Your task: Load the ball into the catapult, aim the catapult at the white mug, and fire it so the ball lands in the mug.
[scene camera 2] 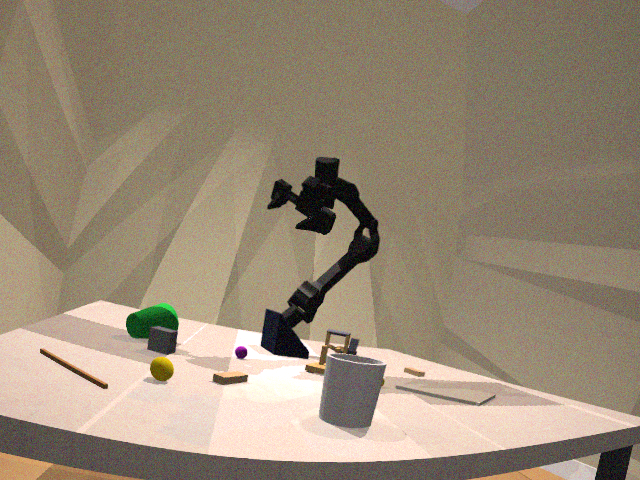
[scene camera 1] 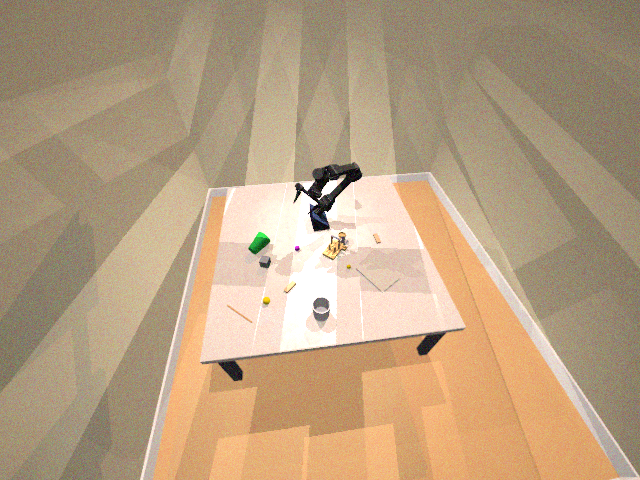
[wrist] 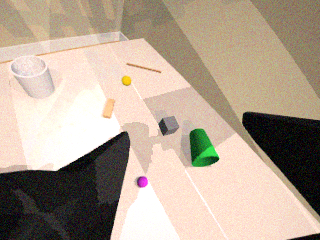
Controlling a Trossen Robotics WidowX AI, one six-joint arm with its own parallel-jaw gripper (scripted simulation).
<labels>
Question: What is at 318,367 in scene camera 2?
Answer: A wooden catapult.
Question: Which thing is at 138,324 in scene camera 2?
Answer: A green cup.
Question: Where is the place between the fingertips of the gripper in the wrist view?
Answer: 185,127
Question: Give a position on a green cup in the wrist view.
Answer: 202,152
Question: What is the gripper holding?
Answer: Nothing.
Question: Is the gripper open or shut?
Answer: Open.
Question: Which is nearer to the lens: the white mug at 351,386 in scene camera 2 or the flat plate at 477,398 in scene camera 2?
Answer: The white mug.
</labels>
